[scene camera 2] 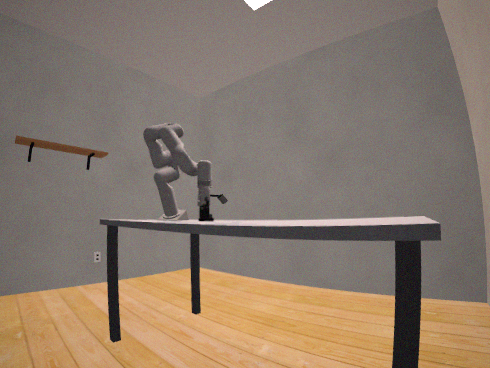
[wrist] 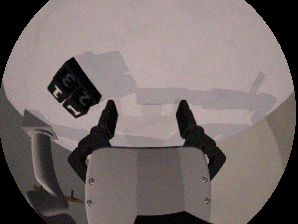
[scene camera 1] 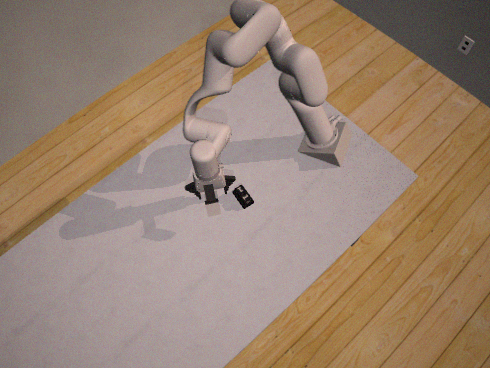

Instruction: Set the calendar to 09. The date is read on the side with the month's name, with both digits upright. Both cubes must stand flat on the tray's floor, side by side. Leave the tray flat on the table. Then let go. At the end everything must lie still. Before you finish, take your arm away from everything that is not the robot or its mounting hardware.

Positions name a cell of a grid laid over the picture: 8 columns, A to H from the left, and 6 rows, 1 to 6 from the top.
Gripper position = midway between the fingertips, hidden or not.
In view: my gripper (scene camera 1: D4).
My gripper also shows in the wrist view (wrist: D3).
